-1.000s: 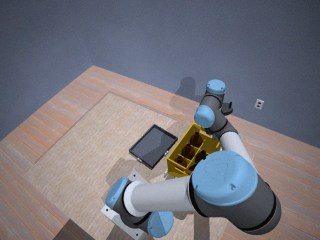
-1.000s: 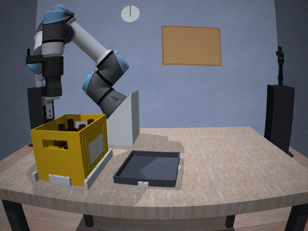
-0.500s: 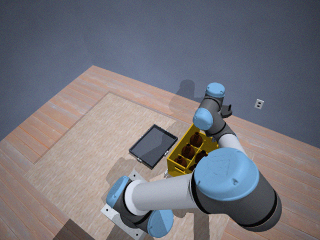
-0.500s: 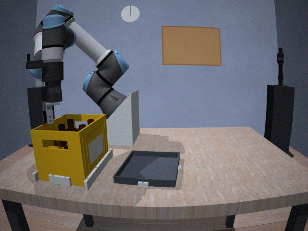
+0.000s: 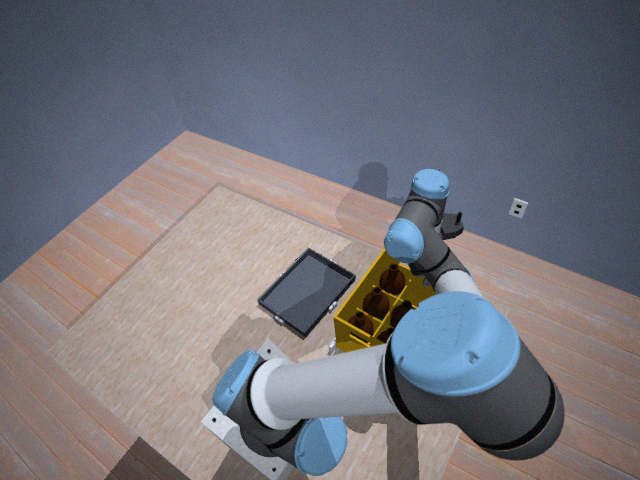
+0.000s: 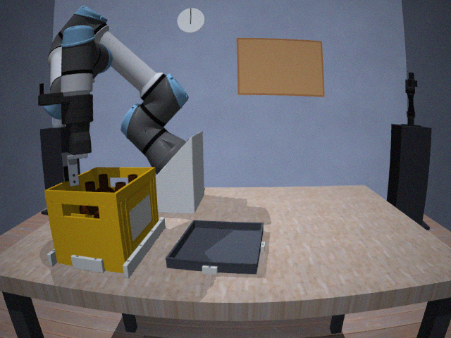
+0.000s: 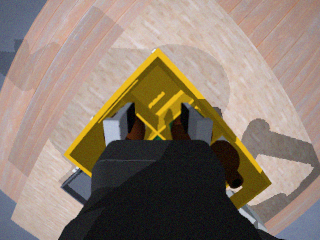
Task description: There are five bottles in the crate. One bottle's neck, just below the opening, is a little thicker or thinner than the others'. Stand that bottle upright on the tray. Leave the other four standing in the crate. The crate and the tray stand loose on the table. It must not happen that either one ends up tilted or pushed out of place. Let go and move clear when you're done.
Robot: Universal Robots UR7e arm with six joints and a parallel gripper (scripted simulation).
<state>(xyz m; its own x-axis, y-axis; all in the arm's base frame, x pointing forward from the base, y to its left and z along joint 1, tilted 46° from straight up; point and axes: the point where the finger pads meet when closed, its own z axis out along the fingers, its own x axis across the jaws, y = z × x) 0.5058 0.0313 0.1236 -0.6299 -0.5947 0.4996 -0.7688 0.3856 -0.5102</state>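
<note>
Right now my hand is 110 mm above the bottle, 90 mm to the right of it and 10 mm past it. The rest, counted from my hand: dark tray 300 mm to the left, 190 mm below, 150 mm behind; then yellow crate 120 mm below, 90 mm behind, 40 mm to the left.
</note>
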